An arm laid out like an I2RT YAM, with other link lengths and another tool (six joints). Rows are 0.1 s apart.
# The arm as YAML. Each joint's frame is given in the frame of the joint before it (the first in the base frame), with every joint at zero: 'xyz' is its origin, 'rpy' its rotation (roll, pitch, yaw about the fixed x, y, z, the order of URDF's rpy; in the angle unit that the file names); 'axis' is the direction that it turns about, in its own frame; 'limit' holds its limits. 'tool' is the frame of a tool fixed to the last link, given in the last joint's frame.
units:
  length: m
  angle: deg
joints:
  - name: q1
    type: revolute
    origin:
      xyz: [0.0, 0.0, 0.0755]
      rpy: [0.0, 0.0, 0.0]
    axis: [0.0, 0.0, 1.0]
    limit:
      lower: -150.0
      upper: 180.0
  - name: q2
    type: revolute
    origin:
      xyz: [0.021, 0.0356, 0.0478]
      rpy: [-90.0, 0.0, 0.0]
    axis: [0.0, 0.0, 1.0]
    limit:
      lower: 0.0
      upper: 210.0
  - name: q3
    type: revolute
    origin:
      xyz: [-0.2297, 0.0, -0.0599]
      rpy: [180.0, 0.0, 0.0]
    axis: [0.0, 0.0, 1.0]
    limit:
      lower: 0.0
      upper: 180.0
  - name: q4
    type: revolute
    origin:
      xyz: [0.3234, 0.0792, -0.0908]
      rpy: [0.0, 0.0, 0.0]
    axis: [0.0, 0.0, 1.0]
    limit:
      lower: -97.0
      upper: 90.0
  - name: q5
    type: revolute
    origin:
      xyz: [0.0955, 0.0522, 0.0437]
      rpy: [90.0, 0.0, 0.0]
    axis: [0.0, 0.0, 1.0]
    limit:
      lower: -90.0
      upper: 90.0
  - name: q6
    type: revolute
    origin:
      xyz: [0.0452, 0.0, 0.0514]
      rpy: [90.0, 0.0, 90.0]
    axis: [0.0, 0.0, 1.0]
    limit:
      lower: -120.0
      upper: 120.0
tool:
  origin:
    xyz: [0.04, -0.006, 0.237]
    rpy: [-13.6, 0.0, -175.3]
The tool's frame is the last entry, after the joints.
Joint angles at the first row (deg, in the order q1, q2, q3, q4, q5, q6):
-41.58 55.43 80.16 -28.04 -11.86 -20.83
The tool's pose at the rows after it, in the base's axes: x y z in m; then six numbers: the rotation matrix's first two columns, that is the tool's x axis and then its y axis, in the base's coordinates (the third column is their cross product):
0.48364, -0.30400, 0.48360, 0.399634, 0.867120, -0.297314, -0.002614, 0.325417, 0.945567
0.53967, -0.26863, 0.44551, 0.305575, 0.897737, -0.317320, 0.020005, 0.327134, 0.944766
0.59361, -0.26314, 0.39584, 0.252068, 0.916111, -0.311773, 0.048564, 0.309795, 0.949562
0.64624, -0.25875, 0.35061, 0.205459, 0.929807, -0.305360, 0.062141, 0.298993, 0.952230
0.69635, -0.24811, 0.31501, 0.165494, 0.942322, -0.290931, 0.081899, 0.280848, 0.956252
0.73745, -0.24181, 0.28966, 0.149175, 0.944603, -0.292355, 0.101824, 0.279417, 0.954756
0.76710, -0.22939, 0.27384, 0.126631, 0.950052, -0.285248, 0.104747, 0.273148, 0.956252
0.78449, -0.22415, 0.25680, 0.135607, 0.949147, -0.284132, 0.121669, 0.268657, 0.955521
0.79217, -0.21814, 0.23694, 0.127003, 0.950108, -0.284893, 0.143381, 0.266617, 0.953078
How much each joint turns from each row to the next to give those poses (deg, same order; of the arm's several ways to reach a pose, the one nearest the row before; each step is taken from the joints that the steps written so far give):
6.14 4.84 -1.93 4.64 2.89 -2.10
6.68 4.75 -0.97 2.91 1.85 -1.50
2.91 8.34 0.34 5.18 0.44 -0.09
2.11 9.67 2.28 5.63 -0.27 0.00
2.54 10.55 6.50 2.03 0.53 0.61
2.12 9.58 7.64 0.62 1.57 0.09
1.67 6.60 5.90 0.08 0.37 0.44
1.49 4.57 3.70 0.10 2.18 0.62
0.80 2.21 0.88 -0.01 0.72 0.00

